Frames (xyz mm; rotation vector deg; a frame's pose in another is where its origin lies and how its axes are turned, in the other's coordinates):
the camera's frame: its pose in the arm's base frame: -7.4 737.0 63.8 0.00 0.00 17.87
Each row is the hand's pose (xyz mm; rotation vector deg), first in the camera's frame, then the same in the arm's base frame.
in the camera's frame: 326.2 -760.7 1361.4 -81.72 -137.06 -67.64
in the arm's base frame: 536.5 113.1 1425.2 -57.39 -142.97 -62.99
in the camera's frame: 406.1 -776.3 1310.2 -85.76 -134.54 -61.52
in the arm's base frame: 617.3 122.8 1374.0 -61.83 -141.66 -56.85
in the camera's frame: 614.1 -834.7 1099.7 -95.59 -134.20 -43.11
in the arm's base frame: 833.2 131.0 1163.5 -71.97 -144.19 -39.46
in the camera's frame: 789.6 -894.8 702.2 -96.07 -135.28 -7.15
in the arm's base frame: 1018.7 127.7 766.0 -73.68 -148.12 -3.90
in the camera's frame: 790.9 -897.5 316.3 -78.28 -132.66 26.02
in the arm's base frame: 1020.7 125.5 380.1 -57.59 -145.38 31.28
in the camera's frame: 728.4 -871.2 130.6 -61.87 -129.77 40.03
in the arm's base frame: 953.2 131.3 194.4 -41.90 -140.95 46.97
